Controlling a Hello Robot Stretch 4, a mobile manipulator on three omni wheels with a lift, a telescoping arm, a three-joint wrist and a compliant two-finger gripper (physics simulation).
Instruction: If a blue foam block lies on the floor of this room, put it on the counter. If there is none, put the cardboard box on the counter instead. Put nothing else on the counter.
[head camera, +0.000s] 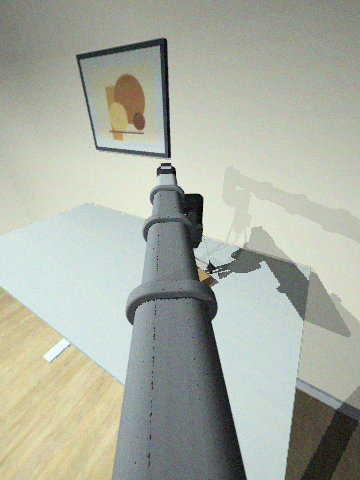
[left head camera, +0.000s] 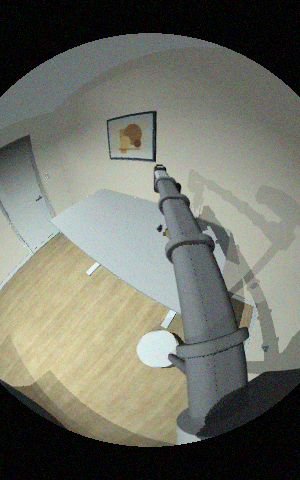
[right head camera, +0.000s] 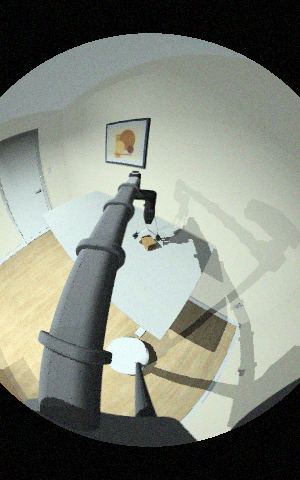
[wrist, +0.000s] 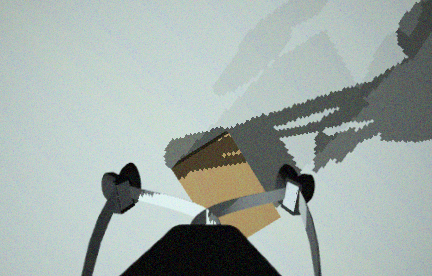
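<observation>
Gripper visible at (wrist: 208, 180); a cardboard box at (wrist: 216, 172). A framed picture (head camera: 126, 90) appears also in the left head camera view (left head camera: 132, 136) and the right head camera view (right head camera: 126, 141). A white table (head camera: 258, 328) is visible too in the left head camera view (left head camera: 118, 231), the right head camera view (right head camera: 151, 287) and the wrist view (wrist: 335, 96).
</observation>
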